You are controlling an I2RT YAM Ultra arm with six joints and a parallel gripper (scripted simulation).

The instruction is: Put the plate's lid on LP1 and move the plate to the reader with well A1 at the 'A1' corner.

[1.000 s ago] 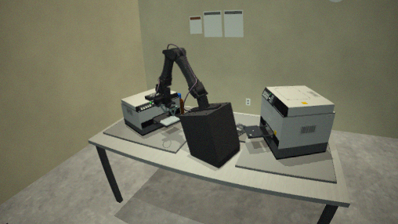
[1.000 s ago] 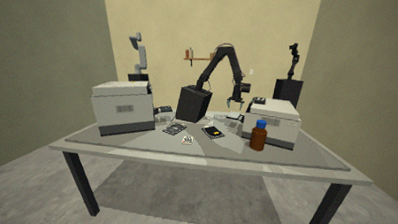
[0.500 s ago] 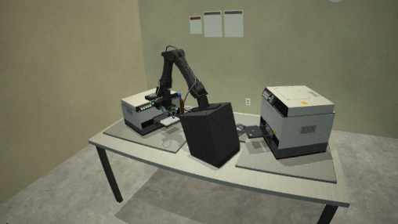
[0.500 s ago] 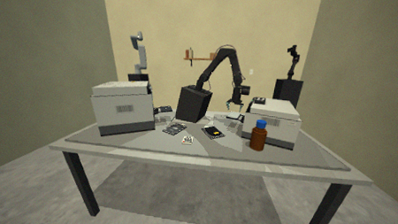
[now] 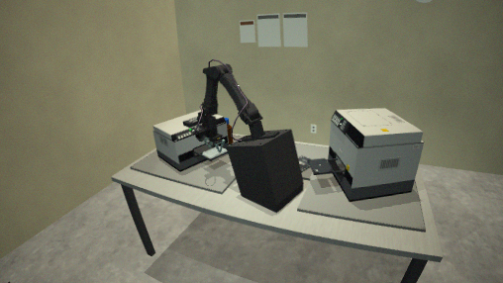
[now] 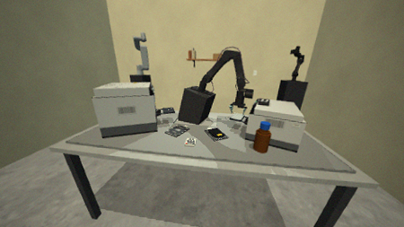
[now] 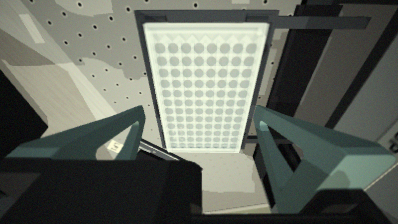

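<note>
Now: the pale well plate 20 mm below my hand. Also, from my hand: dark lid: 200 mm ahead, 160 mm to the right, 100 mm below; brown capped bottle: 320 mm ahead, 140 mm to the left; LP1 tag: 110 mm ahead, 220 mm to the right, 120 mm below.
</note>
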